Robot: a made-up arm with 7 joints. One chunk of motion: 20 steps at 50 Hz.
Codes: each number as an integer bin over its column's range. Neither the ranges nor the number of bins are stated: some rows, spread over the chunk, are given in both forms.
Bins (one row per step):
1: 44 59 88 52 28 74
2: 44 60 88 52 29 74
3: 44 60 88 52 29 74
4: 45 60 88 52 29 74
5: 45 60 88 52 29 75
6: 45 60 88 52 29 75
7: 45 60 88 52 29 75
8: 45 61 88 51 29 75
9: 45 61 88 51 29 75
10: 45 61 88 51 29 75
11: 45 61 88 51 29 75
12: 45 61 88 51 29 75
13: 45 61 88 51 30 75
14: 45 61 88 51 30 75
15: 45 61 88 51 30 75
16: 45 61 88 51 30 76
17: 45 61 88 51 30 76
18: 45 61 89 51 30 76
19: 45 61 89 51 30 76
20: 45 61 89 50 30 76
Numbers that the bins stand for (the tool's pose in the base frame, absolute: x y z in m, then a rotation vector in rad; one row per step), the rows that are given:
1: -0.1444 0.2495 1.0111 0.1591 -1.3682 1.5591
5: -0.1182 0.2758 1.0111 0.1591 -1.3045 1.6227
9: -0.1182 0.3020 1.0111 0.0955 -1.3045 1.6227
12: -0.1182 0.3020 1.0111 0.0955 -1.3045 1.6227
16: -0.1182 0.3020 1.0111 0.0955 -1.2409 1.6864
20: -0.1182 0.3020 1.0374 0.0318 -1.2409 1.6864
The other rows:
2: -0.1444 0.2758 1.0111 0.1591 -1.3045 1.5591
3: -0.1444 0.2758 1.0111 0.1591 -1.3045 1.5591
4: -0.1182 0.2758 1.0111 0.1591 -1.3045 1.5591
6: -0.1182 0.2758 1.0111 0.1591 -1.3045 1.6227
7: -0.1182 0.2758 1.0111 0.1591 -1.3045 1.6227
8: -0.1182 0.3020 1.0111 0.0955 -1.3045 1.6227
10: -0.1182 0.3020 1.0111 0.0955 -1.3045 1.6227
11: -0.1182 0.3020 1.0111 0.0955 -1.3045 1.6227
13: -0.1182 0.3020 1.0111 0.0955 -1.2409 1.6227
14: -0.1182 0.3020 1.0111 0.0955 -1.2409 1.6227
15: -0.1182 0.3020 1.0111 0.0955 -1.2409 1.6227
17: -0.1182 0.3020 1.0111 0.0955 -1.2409 1.6864
18: -0.1182 0.3020 1.0374 0.0955 -1.2409 1.6864
19: -0.1182 0.3020 1.0374 0.0955 -1.2409 1.6864

